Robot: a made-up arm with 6 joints.
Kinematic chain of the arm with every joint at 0, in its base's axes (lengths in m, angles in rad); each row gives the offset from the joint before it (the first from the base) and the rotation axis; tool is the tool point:
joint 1: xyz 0 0 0.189 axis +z
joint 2: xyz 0 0 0 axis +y
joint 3: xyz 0 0 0.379 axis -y
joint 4: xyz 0 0 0 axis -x
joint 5: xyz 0.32 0 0 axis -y
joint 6: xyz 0 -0.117 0 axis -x
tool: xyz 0 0 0
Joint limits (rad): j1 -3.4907..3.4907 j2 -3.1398..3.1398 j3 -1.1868..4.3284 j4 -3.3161..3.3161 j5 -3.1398..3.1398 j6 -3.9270..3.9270
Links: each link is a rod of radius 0.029 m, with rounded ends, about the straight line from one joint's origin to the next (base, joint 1, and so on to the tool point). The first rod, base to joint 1, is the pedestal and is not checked.
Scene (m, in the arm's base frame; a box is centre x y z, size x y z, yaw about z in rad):
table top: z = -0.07
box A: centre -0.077 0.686 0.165 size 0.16 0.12 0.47 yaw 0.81
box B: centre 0.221 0.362 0 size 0.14 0.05 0.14 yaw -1.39
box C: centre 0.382 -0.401 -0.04 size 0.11 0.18 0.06 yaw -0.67
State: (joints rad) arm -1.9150 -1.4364 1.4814 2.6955 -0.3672 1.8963
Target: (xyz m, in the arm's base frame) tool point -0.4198 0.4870 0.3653
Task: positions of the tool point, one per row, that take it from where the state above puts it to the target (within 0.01 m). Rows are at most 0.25 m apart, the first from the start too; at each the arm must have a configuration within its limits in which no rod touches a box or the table.
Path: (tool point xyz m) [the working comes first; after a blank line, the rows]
Joints at the target: -0.7181 -0.9607 2.0779 2.4557 -0.3672 1.8963
Straight joint move there: touches box A.

1: 0.1729 0.6492 0.4175
2: 0.0222 0.6007 0.5598
3: -0.0836 0.4925 0.6797
4: -0.1233 0.3546 0.7698
5: -0.2158 0.4334 0.7045
6: -0.3023 0.4839 0.6084
7: -0.3729 0.5017 0.4912
8: -0.4198 0.4870 0.3653

